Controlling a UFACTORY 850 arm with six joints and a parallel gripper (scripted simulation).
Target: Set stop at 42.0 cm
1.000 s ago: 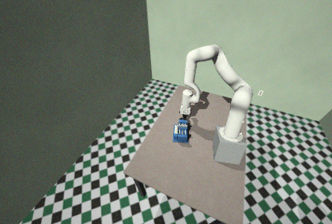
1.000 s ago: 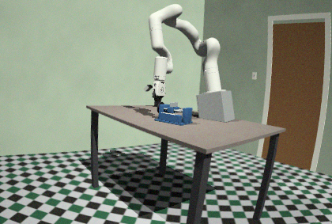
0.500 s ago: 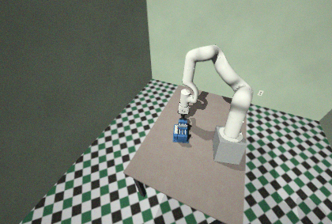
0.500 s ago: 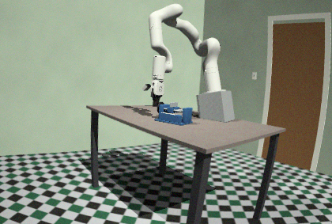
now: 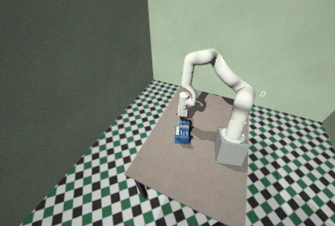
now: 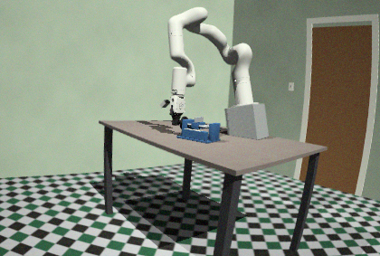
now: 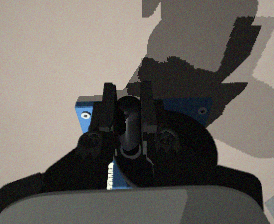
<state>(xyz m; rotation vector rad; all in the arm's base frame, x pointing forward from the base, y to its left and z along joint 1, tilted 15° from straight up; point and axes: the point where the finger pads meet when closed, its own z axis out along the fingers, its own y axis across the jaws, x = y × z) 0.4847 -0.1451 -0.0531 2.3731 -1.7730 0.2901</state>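
My hand is 5 cm past the stop block, 13 cm to the right of it and 1 cm below it.
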